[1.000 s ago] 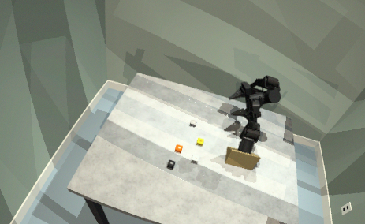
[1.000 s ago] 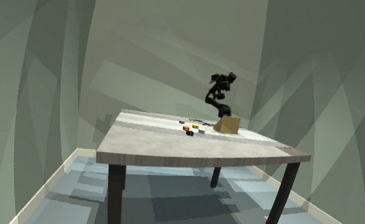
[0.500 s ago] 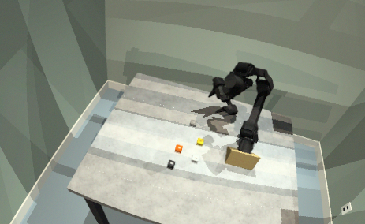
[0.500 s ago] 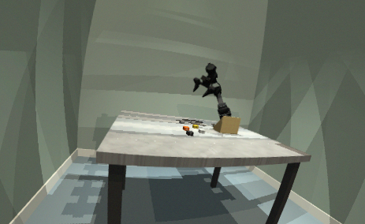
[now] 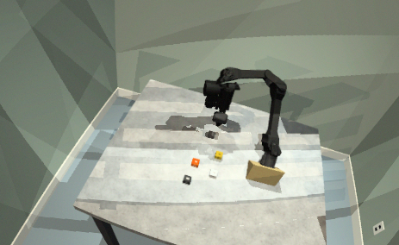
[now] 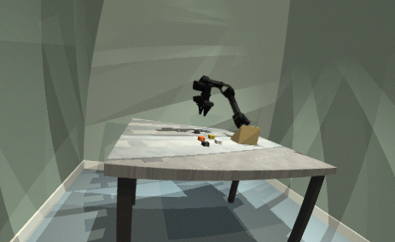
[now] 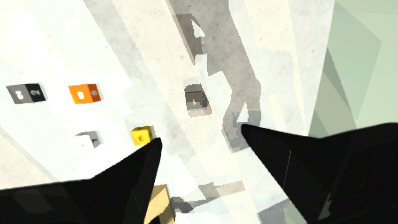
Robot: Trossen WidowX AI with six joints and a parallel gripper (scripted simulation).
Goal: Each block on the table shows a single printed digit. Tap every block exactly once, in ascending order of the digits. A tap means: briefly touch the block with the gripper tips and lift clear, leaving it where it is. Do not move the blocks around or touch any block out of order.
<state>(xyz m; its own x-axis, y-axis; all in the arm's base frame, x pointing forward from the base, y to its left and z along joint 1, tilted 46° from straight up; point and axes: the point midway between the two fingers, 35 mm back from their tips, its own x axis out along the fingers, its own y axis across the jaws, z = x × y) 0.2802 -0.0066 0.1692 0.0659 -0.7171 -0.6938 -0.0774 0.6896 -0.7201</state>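
My gripper tip is now 120 mm above the grey block and 10 mm short of it. Also, from my gripper tip: white block (220 mm to the left, 120 mm below, 60 mm behind); yellow block (120 mm below, 110 mm to the left, 50 mm behind); orange block (190 mm to the left, 120 mm below, 40 mm ahead).
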